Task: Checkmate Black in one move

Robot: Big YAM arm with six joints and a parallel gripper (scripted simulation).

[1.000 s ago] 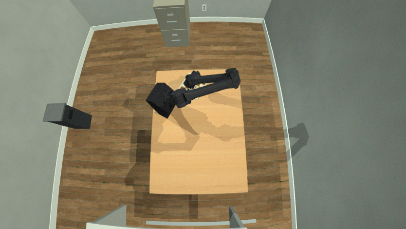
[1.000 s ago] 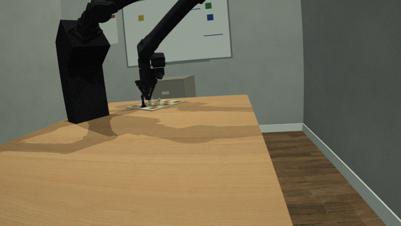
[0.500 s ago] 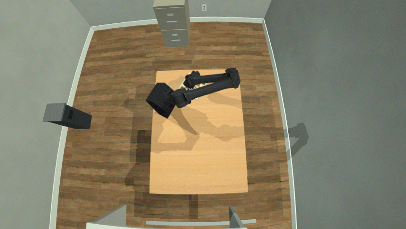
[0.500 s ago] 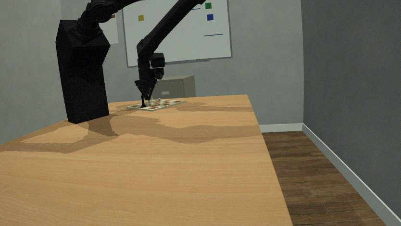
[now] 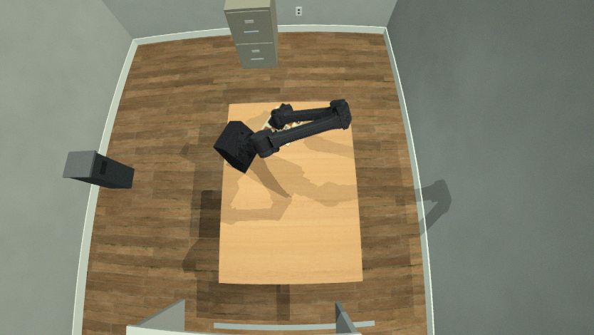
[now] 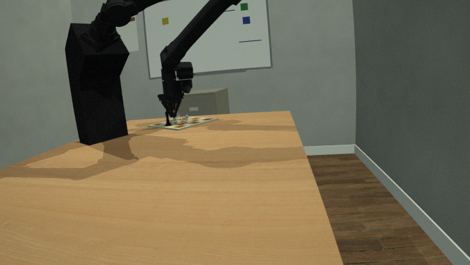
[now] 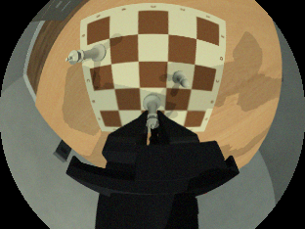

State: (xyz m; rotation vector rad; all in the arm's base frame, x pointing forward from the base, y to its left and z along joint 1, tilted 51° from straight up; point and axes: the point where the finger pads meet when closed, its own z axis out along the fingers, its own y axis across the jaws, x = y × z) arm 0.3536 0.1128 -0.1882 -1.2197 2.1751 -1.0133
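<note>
The black king is 2 cm to the right of my hand and 2 cm behind it. From my hand the other things lie so: tall white piece 11 cm to the left; then short white piece 6 cm ahead, 2 cm below, 1 cm to the left; then chessboard 4 cm below, 3 cm to the left, 3 cm ahead.
</note>
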